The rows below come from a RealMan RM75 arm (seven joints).
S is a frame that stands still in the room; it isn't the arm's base.
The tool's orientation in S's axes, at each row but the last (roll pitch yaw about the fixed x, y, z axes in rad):
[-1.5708, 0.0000, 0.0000]
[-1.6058, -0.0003, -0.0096]
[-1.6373, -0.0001, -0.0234]
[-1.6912, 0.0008, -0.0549]
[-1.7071, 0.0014, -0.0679]
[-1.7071, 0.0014, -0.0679]
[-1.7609, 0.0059, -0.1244]
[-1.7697, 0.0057, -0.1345]
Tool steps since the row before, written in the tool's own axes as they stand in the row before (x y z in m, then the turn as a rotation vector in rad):
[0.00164, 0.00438, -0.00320, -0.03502, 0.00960, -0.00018]
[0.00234, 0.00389, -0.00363, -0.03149, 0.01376, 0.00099]
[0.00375, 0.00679, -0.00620, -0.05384, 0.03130, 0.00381]
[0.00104, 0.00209, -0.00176, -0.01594, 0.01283, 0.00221]
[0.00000, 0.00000, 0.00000, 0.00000, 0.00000, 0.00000]
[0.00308, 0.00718, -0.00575, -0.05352, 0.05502, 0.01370]
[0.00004, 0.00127, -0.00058, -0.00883, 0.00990, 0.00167]
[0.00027, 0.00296, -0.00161, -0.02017, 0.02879, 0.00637]
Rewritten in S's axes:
[0.00164, -0.00320, -0.00438, -0.03502, -0.00018, -0.00960]
[0.00230, -0.00379, -0.00376, -0.03148, 0.00081, -0.01380]
[0.00359, -0.00672, -0.00636, -0.05378, 0.00298, -0.03149]
[0.00093, -0.00205, -0.00186, -0.01589, 0.00153, -0.01299]
[0.00000, 0.00000, 0.00000, 0.00000, 0.00000, 0.00000]
[0.00261, -0.00687, -0.00634, -0.05306, 0.00972, -0.05630]
[-0.00007, -0.00081, -0.00114, -0.00885, 0.00087, -0.00998]
[-0.00004, -0.00218, -0.00259, -0.02008, 0.00328, -0.02937]

